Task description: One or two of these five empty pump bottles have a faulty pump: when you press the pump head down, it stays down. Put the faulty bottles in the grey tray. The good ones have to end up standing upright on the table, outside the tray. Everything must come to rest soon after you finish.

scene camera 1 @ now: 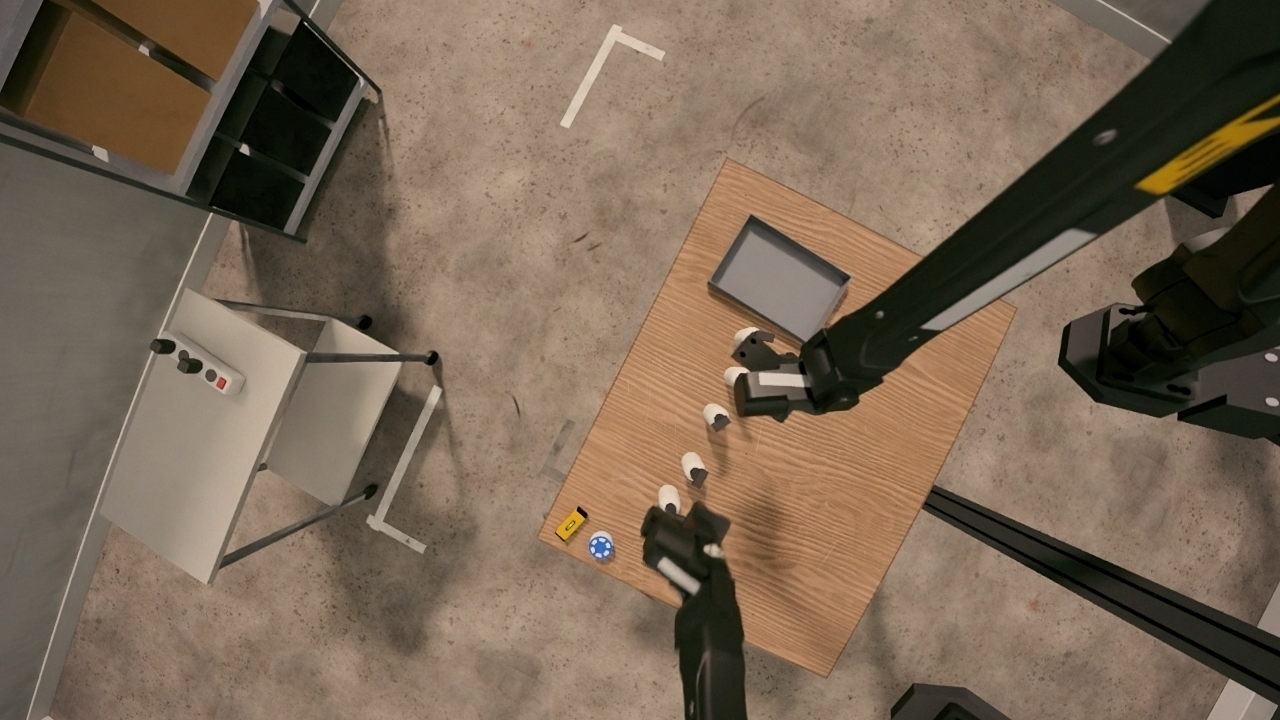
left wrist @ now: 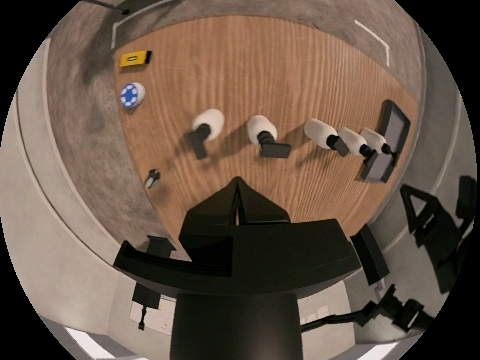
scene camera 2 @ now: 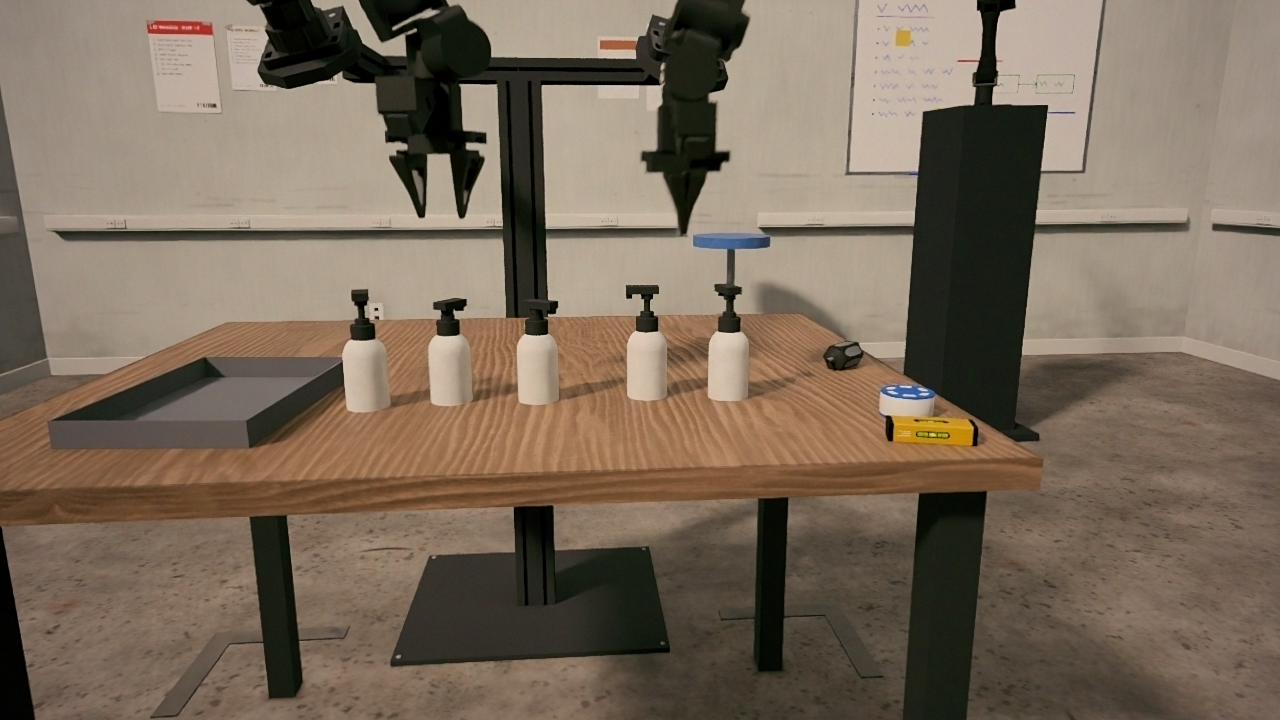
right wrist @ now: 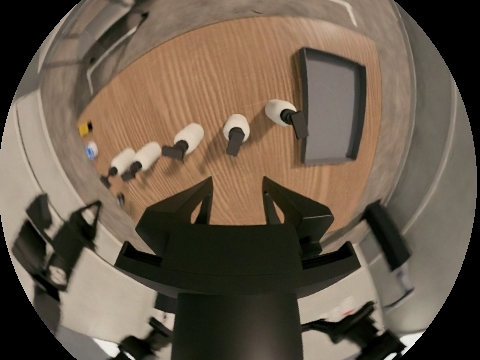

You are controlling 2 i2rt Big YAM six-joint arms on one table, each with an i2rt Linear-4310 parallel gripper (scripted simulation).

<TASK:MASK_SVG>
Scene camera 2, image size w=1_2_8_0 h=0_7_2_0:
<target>my left gripper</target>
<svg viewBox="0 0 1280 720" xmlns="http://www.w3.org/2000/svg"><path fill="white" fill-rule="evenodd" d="M729 153L710 153L709 159L703 159L703 161L683 161L683 159L676 159L675 153L639 153L639 164L644 164L644 175L661 175L661 181L674 212L678 236L684 237L686 234L690 213L705 182L705 174L720 174L721 164L689 163L728 164ZM659 107L669 107L675 103L661 103L659 104Z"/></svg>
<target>my right gripper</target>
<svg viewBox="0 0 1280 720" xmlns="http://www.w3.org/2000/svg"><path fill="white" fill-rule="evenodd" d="M385 132L385 144L407 146L407 151L396 151L396 156L408 157L389 157L389 162L406 189L418 219L426 219L428 156L449 156L457 215L459 220L465 220L472 191L485 164L485 157L481 157L479 151L467 151L466 145L487 145L487 134L476 132L422 132L420 136L414 136L413 138L392 138L392 136L388 136L387 132Z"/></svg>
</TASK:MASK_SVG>
